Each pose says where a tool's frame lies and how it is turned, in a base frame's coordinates. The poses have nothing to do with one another.
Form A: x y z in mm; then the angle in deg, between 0 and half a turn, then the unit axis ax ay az.
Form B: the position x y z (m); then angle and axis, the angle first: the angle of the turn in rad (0 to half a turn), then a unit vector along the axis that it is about. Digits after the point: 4 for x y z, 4 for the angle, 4 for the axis.
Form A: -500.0, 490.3, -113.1, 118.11, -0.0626, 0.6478, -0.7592
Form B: -0.5000, 0.4903, -0.1131, 2.0614, -0.0626, 0.6478, -0.7592
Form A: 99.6, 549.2, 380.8, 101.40, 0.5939, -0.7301, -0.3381
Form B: 0.0996, 0.5492, 0.3808, 1.7698, 0.5939, -0.7301, -0.3381
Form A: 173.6, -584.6, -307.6, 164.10, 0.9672, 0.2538, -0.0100
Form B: 0.1736, -0.5846, -0.3076, 2.8641, 0.9672, 0.2538, -0.0100
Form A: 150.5, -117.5, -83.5, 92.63, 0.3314, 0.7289, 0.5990
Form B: 0.1505, -0.1175, -0.0835, 1.6167, 0.3314, 0.7289, 0.5990
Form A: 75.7, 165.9, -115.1, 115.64, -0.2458, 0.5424, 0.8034
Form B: 0.0757, 0.1659, -0.1151, 2.0183, -0.2458, 0.5424, 0.8034
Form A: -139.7, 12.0, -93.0, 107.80, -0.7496, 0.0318, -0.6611
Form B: -0.1397, 0.0120, -0.0930, 1.8815, -0.7496, 0.0318, -0.6611
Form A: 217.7, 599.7, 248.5, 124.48, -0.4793, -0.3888, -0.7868
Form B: 0.2177, 0.5997, 0.2485, 2.1726, -0.4793, -0.3888, -0.7868
